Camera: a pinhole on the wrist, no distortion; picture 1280 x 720 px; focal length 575.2 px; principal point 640.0 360.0 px. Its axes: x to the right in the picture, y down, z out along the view. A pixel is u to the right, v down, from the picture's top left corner.
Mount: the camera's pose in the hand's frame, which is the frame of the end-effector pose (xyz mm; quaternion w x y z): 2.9 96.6 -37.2 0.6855 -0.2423 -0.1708 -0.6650
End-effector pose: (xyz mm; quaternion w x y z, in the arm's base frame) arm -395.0 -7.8 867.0 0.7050 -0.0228 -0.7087 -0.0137
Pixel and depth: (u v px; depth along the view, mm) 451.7 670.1 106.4
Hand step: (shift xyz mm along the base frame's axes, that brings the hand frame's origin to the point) -15.8 186.8 64.8
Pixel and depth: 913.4 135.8 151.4
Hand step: -127.2 128.0 -40.6
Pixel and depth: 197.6 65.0 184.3
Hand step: -28.9 318.2 -87.3
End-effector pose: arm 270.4 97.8 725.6 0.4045 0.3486 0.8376 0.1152
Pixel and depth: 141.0 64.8 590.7
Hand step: 685.7 418.3 442.7
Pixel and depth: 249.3 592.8 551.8
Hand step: 383.5 676.9 69.3
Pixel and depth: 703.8 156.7 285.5
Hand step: 314.8 100.3 5.2
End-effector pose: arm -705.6 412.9 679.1 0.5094 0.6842 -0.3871 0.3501
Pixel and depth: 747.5 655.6 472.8
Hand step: -90.3 -466.6 288.1
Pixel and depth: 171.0 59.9 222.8
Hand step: -372.0 -105.3 54.5
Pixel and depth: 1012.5 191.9 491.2
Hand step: -83.9 -547.9 -154.5
